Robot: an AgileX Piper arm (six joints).
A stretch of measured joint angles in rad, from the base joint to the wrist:
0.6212 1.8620 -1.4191 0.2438 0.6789 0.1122
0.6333 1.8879 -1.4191 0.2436 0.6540 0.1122
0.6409 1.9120 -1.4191 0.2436 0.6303 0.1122
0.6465 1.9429 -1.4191 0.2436 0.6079 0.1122
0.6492 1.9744 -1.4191 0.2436 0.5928 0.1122
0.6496 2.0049 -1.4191 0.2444 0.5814 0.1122
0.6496 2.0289 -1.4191 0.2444 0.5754 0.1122
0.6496 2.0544 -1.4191 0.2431 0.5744 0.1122
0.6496 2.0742 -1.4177 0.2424 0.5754 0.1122
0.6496 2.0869 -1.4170 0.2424 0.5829 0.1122
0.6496 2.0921 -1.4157 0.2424 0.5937 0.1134
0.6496 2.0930 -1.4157 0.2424 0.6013 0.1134
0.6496 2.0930 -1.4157 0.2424 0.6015 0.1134
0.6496 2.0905 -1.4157 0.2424 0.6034 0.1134
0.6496 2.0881 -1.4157 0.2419 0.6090 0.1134
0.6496 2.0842 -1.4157 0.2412 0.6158 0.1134
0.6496 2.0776 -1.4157 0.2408 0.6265 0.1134
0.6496 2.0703 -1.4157 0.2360 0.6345 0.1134
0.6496 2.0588 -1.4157 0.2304 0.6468 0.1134
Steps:
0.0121 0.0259 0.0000 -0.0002 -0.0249 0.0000
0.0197 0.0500 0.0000 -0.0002 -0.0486 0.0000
0.0253 0.0809 0.0000 -0.0002 -0.0710 0.0000
0.0280 0.1124 0.0000 -0.0002 -0.0861 0.0000
0.0284 0.1429 0.0000 0.0006 -0.0975 0.0000
0.0284 0.1669 0.0000 0.0006 -0.1035 0.0000
0.0284 0.1924 0.0000 -0.0007 -0.1045 0.0000
0.0284 0.2122 0.0014 -0.0014 -0.1035 0.0000
0.0284 0.2249 0.0021 -0.0014 -0.0960 0.0000
0.0284 0.2301 0.0034 -0.0014 -0.0852 0.0012
0.0284 0.2310 0.0034 -0.0014 -0.0776 0.0012
0.0284 0.2310 0.0034 -0.0014 -0.0774 0.0012
0.0284 0.2285 0.0034 -0.0014 -0.0755 0.0012
0.0284 0.2261 0.0034 -0.0019 -0.0699 0.0012
0.0284 0.2222 0.0034 -0.0026 -0.0631 0.0012
0.0284 0.2156 0.0034 -0.0030 -0.0524 0.0012
0.0284 0.2083 0.0034 -0.0078 -0.0444 0.0012
0.0284 0.1968 0.0034 -0.0134 -0.0321 0.0012

